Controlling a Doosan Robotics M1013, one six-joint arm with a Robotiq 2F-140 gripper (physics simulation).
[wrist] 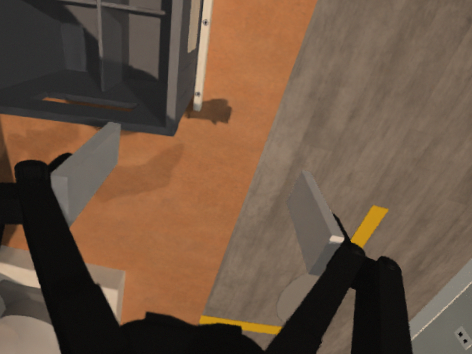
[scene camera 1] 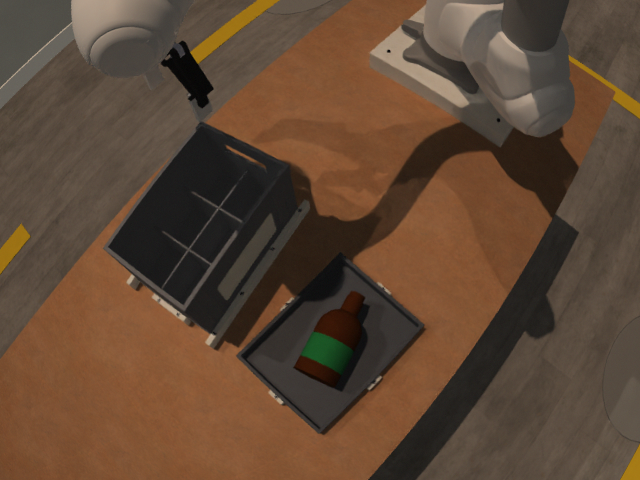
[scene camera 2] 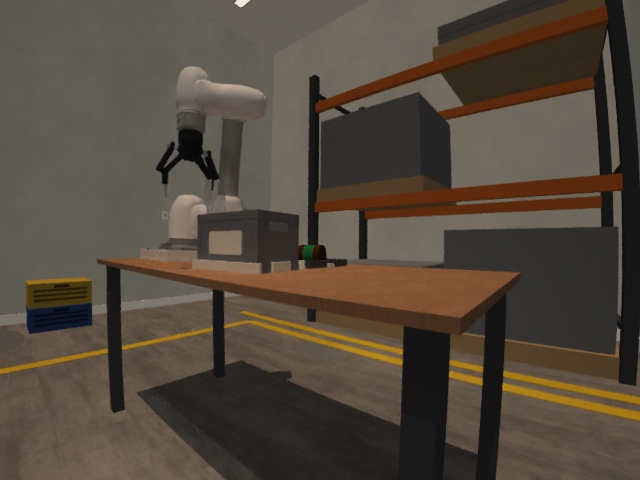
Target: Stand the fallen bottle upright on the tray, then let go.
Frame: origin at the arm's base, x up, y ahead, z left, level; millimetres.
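Where they show: gripper, between the fingertips: (wrist: 210, 166) (scene camera 1: 179, 99) (scene camera 2: 188, 198); arm's base, origin of its link: (scene camera 1: 452, 53) (scene camera 2: 184, 250).
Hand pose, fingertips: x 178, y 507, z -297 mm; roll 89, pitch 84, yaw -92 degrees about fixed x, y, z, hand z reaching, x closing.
Things, the pixels of their top centre, and the offset from my fingertips. Level surfaces: height alone.
- brown bottle, centre of its top: (scene camera 1: 335, 331) (scene camera 2: 304, 244) dx -144, dy +157, dz +404 mm
- shallow dark tray, centre of its top: (scene camera 1: 330, 342) (scene camera 2: 306, 258) dx -197, dy +169, dz +400 mm
- deep dark crate, centre of its top: (scene camera 1: 190, 207) (scene camera 2: 247, 214) dx -48, dy +134, dz +129 mm
- same table, height of its surface: dx -223 mm
The brown bottle (scene camera 1: 330, 345) (scene camera 2: 310, 252) with a green band lies on its side in the shallow dark tray (scene camera 1: 390, 330) (scene camera 2: 337, 262). In scene camera 1 its neck points to the upper right and its base to the lower left. The crate hides part of the bottle in scene camera 2. My gripper (scene camera 1: 177, 94) (scene camera 2: 188, 190) (wrist: 210, 166) is open and empty, fingers wide apart and pointing down. It hangs high, beyond the crate's far end from the bottle in scene camera 1, well away from the bottle. The bottle does not show in the wrist view.
A deep dark crate (scene camera 1: 290, 188) (scene camera 2: 279, 242) (wrist: 176, 65) with thin dividers stands beside the tray, between it and my gripper, with pale strips along its foot. The arm's base plate (scene camera 1: 434, 85) (scene camera 2: 168, 254) is on the same table (scene camera 1: 77, 403) (scene camera 2: 392, 284). A tall shelf rack (scene camera 2: 313, 155) stands behind.
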